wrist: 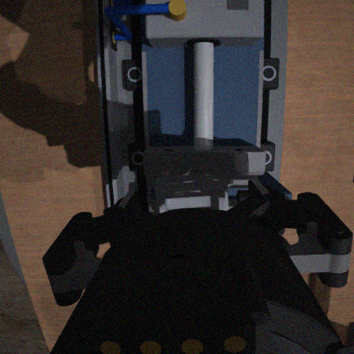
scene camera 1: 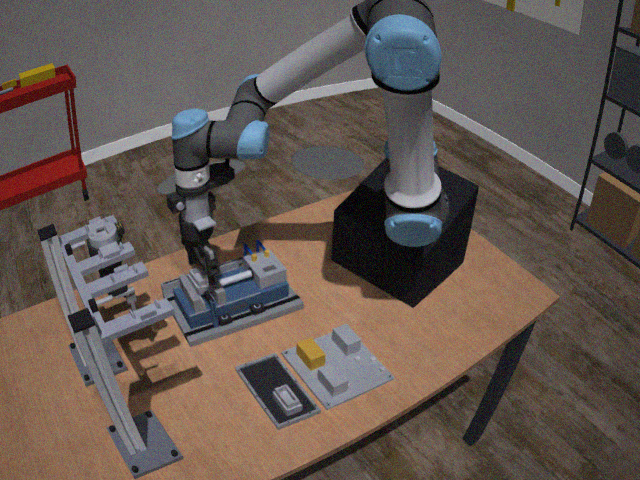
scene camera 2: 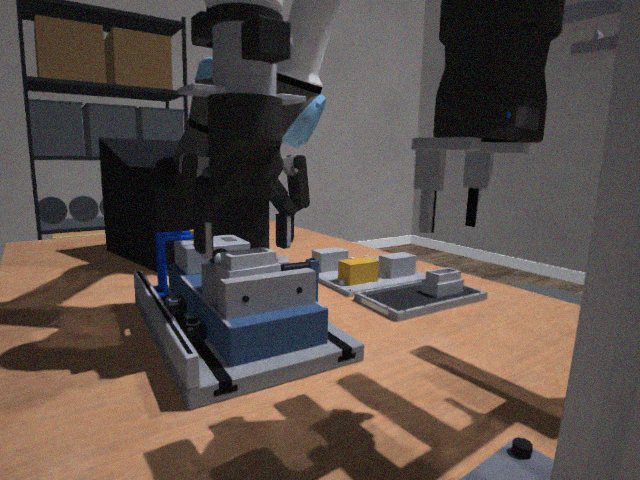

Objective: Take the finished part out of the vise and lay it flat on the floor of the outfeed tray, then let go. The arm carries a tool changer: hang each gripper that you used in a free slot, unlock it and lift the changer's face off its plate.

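Places are measured from the arm's base along level axes (x back, y right, z up), in centimetres.
Pixels of known places: end effector, tool point: (scene camera 2: 245, 79).
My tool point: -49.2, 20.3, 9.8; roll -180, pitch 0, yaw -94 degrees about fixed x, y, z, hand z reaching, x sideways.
Note:
Ahead of a thing's pixels: the offset from my tool point to its top centre, as dx, dy, dz. "spot": to the spot under its first point.
The finished part @(-0.7, +0.2, -17.6) (scene camera 2: 249, 259) (wrist: 189, 202), light grey with a stepped top, sits between the jaws of the blue vise @(+6.1, -1.5, -19.2) (scene camera 1: 261, 299) (scene camera 2: 279, 333) (wrist: 230, 100). In the wrist view the gripper's body hides much of it. My gripper (scene camera 1: 209, 276) (scene camera 2: 244, 235) (wrist: 192, 199), the black adaptive one, points down over the vise. Its fingers are open and apart, one on each side above the part, with visible space between finger and part in scene view 2. The outfeed tray @(spot: -7.1, -29.9, -27.9) (scene camera 1: 257, 397) (scene camera 2: 439, 306) has a dark floor and a grey rim, and holds a similar grey part @(-3.1, -34.6, -25.0) (scene camera 1: 286, 399) (scene camera 2: 443, 284) near one end.
A plate @(+12.4, -32.7, -28.3) (scene camera 1: 361, 384) with a yellow block @(+9.2, -27.6, -24.7) (scene camera 1: 310, 353) (scene camera 2: 357, 271) and grey blocks lies beside the tray. A tool stand (scene camera 1: 105, 377) with fork slots stands left of the vise; another gripper (scene camera 2: 452, 206) hangs there. Blue hoses @(spot: +14.8, +3.9, -20.9) (scene camera 2: 161, 258) (wrist: 142, 9) and a black stop rod @(-1.7, -5.4, -19.5) (scene camera 2: 295, 266) are by the vise.

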